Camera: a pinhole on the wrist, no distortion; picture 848 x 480 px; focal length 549.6 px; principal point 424.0 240.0 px. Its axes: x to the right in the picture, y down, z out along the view. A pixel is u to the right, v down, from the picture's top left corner.
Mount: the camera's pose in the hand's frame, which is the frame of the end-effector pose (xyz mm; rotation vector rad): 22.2 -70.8 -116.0 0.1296 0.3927 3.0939
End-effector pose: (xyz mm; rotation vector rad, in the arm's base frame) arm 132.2 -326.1 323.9 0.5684 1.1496 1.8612
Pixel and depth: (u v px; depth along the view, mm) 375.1 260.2 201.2
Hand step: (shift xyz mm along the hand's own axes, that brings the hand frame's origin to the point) 57.0 -28.5 78.6
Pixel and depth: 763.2 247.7 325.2
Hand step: -150.2 11.7 214.9
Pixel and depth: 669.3 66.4 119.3
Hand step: -20.4 -3.0 -6.1
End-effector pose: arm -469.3 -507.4 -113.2 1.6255 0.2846 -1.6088
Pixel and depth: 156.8 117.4 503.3
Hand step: 309.8 155.5 322.0
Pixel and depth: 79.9 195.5 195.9
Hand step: 161.2 -10.5 59.3
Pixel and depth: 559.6 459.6 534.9
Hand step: -66.0 -140.8 464.1
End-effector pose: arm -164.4 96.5 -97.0 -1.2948 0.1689 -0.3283
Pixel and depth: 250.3 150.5 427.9
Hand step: 193.9 98.9 268.7
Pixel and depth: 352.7 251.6 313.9
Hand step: 89.3 -0.4 185.3
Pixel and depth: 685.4 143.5 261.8
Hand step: -79.2 42.6 135.0
